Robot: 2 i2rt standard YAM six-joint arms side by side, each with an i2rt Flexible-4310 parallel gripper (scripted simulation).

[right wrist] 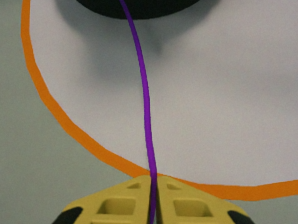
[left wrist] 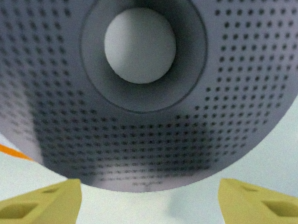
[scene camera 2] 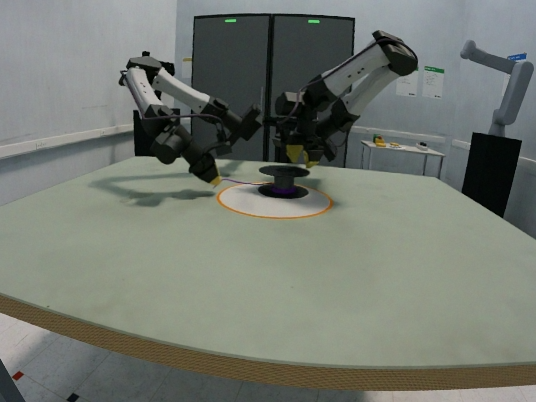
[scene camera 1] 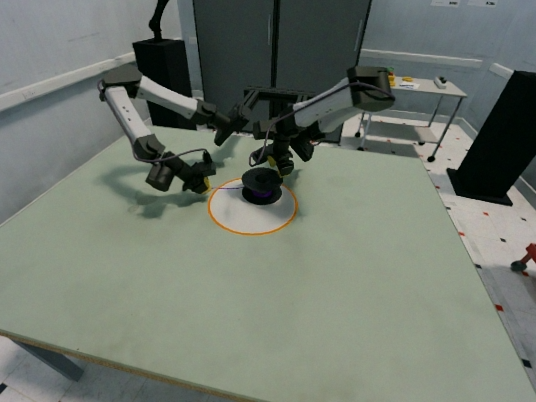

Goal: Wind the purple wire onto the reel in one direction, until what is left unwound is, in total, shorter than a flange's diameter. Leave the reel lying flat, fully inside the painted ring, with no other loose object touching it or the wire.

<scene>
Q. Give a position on a black reel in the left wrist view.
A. At 222,96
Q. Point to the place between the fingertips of my right gripper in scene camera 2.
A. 219,183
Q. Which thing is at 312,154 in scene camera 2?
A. My left gripper.
</scene>
